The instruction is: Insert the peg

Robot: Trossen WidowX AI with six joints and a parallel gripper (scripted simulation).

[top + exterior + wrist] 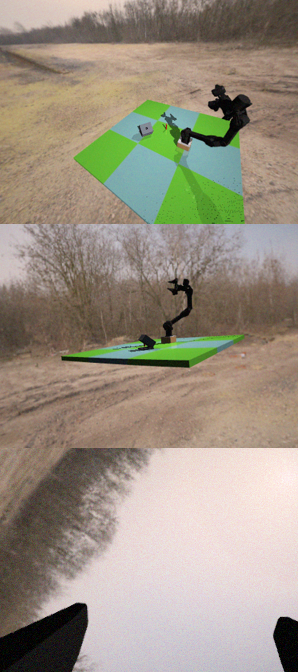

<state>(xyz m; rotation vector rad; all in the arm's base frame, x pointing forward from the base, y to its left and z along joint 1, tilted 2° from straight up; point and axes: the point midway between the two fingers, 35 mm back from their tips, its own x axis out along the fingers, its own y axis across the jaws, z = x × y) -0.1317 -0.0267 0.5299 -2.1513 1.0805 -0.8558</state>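
My gripper tip is now 380 mm short of the red peg, 80 mm to the left of it and 550 mm above it.
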